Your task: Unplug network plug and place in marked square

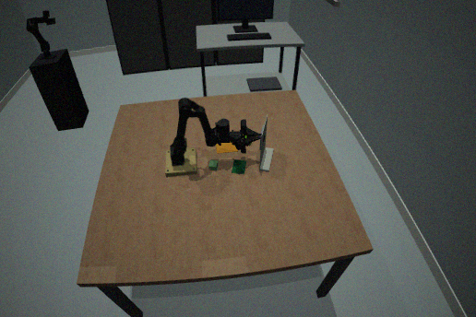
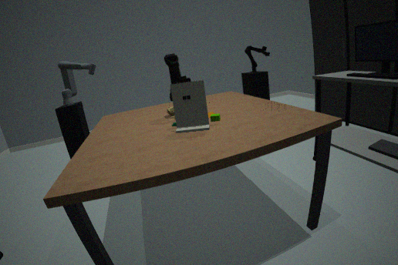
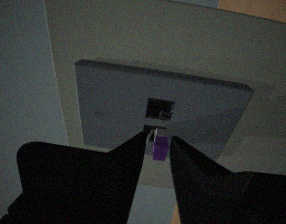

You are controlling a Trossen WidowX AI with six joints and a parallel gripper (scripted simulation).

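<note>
Right now the network plug is right at my gripper tip. The rest, counted from my gripper tip: grey upright panel (2 cm ahead, 1 cm to the right, 5 cm below); then pale green cube (25 cm behind, 2 cm to the right, 15 cm below); then bright green cube (3 cm behind, 14 cm to the left, 15 cm below).
</note>
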